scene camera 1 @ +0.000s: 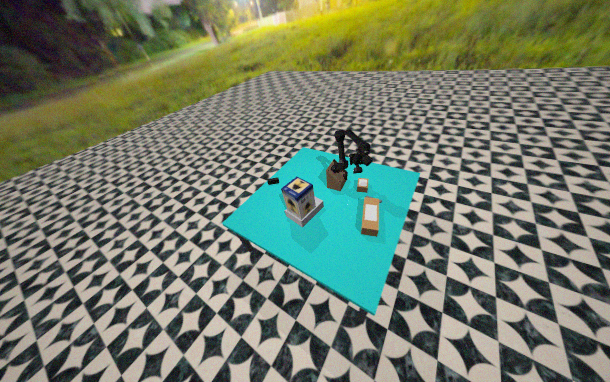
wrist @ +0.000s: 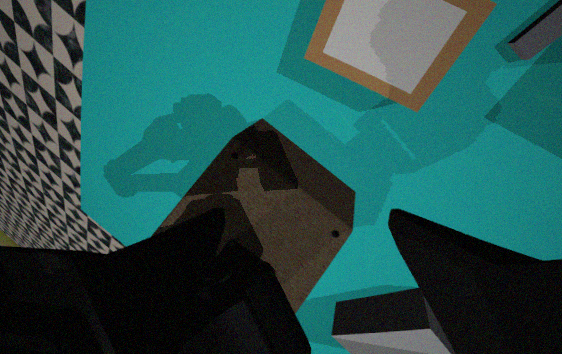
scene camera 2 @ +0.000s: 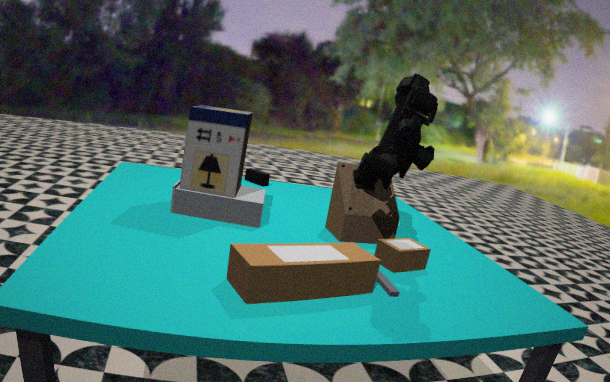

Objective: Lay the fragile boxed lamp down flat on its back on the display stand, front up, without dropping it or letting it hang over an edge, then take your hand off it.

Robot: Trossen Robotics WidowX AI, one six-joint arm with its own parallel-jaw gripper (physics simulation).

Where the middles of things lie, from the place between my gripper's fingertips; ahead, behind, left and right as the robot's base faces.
I see the grey display stand [scene camera 2: 246, 208] 420 mm ahead of my hand, 260 mm to the right of it and 160 mm below it. The rest, counted from my hand: boxed lamp [scene camera 2: 216, 141] 450 mm ahead, 270 mm to the right, 10 mm below.
